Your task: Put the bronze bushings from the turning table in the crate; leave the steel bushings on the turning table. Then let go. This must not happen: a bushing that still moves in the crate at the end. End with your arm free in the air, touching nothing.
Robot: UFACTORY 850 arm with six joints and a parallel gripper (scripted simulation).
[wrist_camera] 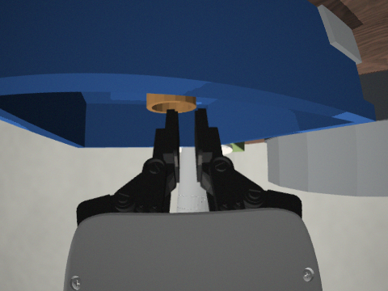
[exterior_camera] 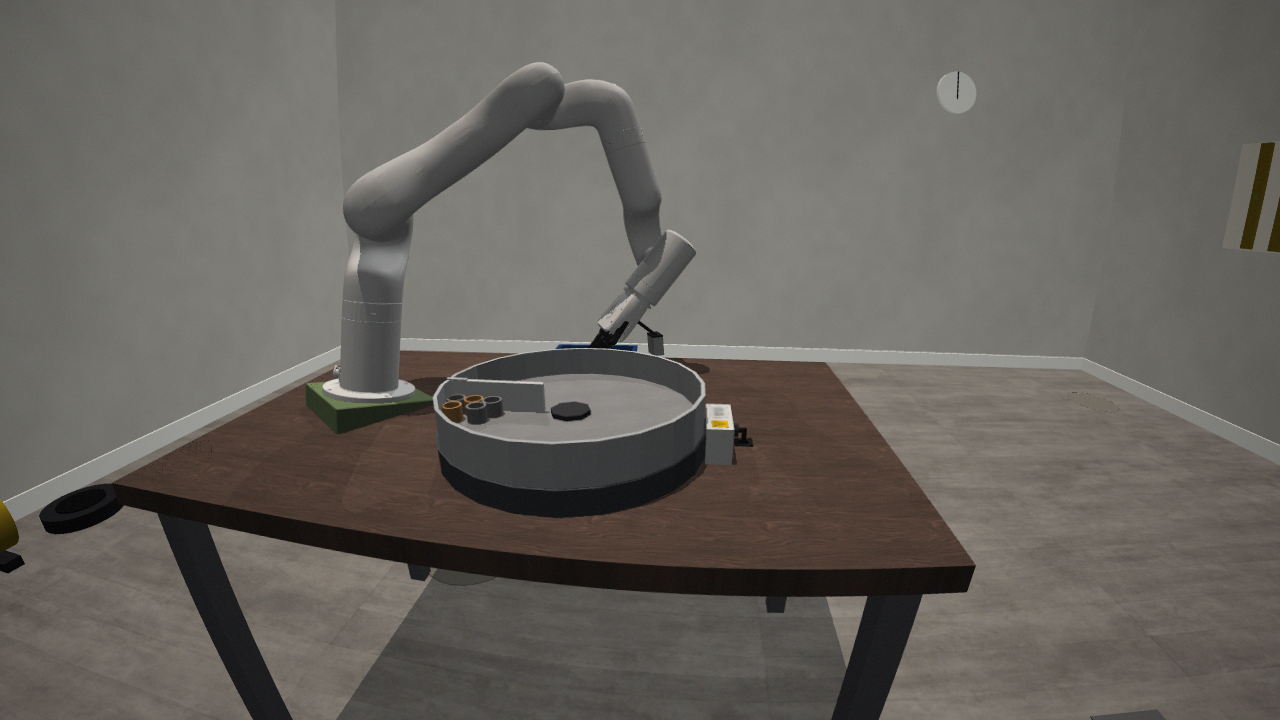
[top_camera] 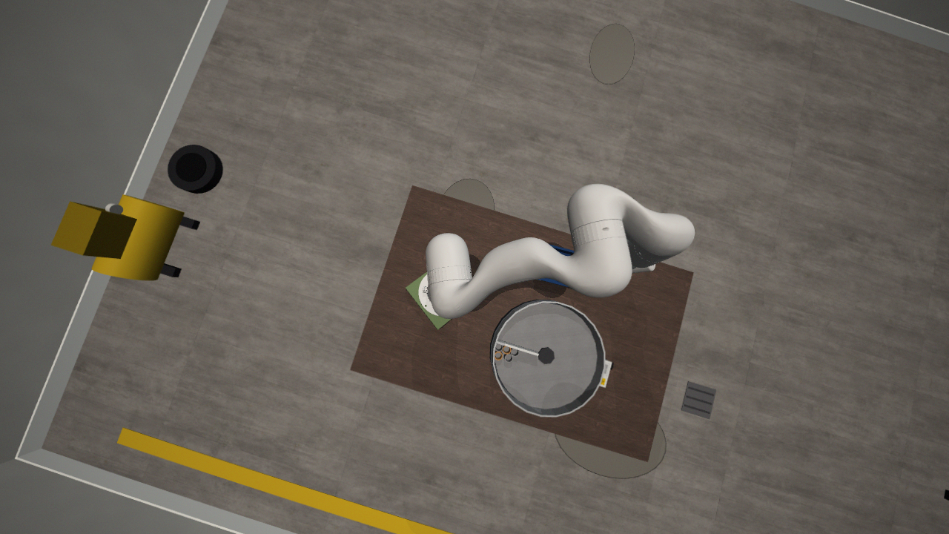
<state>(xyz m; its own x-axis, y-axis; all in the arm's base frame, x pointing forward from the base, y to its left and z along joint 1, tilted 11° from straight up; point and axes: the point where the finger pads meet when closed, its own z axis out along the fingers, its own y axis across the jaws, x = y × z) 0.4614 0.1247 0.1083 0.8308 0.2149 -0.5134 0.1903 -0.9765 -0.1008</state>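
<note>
The blue crate is 3 cm below my hand and 1 cm to the left of it. From my hand the other things lie so: grey turning table (34 cm to the right, 4 cm behind).
</note>
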